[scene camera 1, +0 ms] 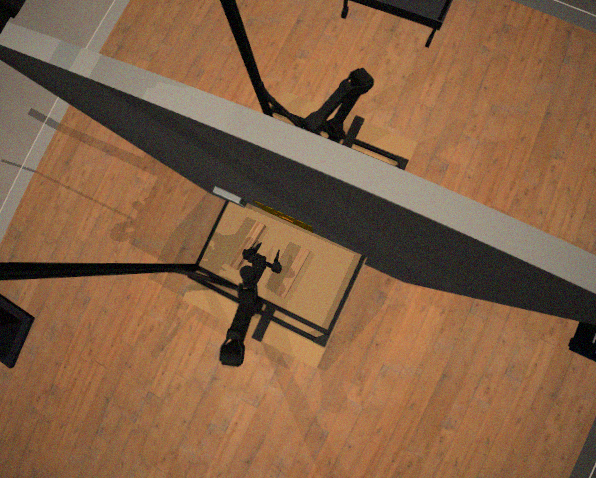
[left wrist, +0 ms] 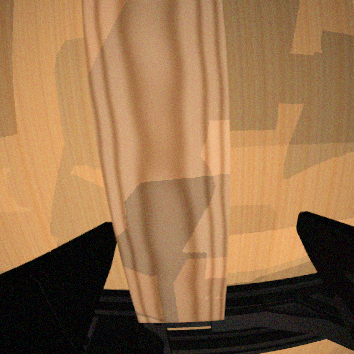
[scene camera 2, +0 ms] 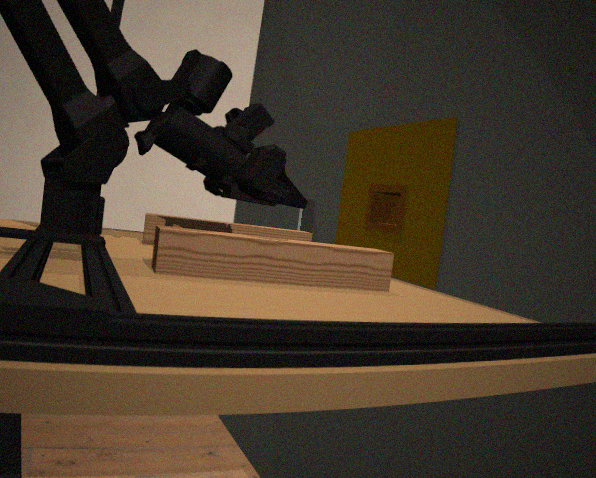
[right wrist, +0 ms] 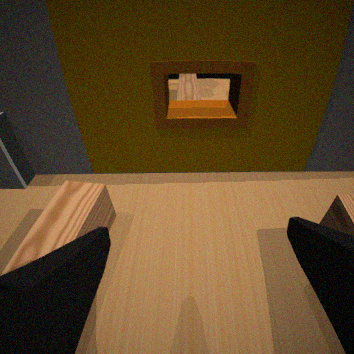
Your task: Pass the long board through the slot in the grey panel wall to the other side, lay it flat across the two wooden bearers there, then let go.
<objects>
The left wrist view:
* my left gripper: 208, 227
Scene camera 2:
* my right gripper: 290, 204
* slot: 385, 207
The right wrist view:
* my right gripper: 199, 232
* slot: 233, 113
</objects>
